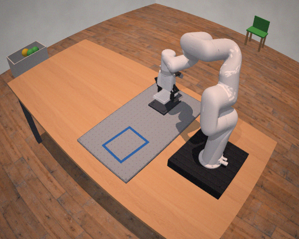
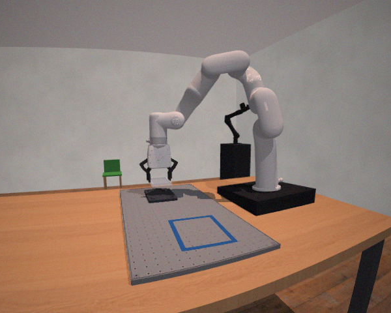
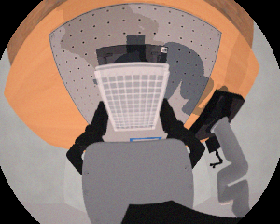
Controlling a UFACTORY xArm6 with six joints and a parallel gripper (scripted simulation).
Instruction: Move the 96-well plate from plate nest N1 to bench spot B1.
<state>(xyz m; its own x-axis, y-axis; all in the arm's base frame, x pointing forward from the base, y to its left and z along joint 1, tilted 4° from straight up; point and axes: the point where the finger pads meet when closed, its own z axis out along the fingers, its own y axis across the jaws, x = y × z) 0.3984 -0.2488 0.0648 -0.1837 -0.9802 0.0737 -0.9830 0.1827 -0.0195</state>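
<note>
Now: hand 7 cm above the black plate nest. Also, from my hand: white 96-well plate 1 cm below.
</note>
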